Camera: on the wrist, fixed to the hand. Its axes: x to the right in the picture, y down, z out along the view.
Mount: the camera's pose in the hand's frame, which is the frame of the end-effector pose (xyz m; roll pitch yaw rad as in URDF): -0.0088 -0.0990 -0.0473 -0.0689 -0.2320 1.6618
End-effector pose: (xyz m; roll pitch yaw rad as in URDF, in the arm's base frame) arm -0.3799 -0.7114 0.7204 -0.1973 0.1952 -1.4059
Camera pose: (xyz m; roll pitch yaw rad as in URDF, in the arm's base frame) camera -0.4871 -0.7152 0.6956 0.1436 -0.0520 0.2450
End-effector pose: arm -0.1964 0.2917 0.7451 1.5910 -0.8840 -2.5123
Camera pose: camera -0.2242 0.2105 0.6761 -1.8090 -0.5741 0.9309
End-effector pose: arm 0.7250 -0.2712 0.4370 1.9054 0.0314 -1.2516
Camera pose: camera 0.7948 -0.2363 0.3593 -3.1092 -1.0015 -2.9377
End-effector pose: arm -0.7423 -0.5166 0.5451 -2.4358 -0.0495 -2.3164
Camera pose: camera -0.7002 -0.5368 0.6448 3.0564 0.9391 2.3136
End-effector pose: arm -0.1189 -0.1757 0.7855 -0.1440 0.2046 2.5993
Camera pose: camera -0.0518 -0.0938 0.7554 0.1491 -0.1048 -2.0440
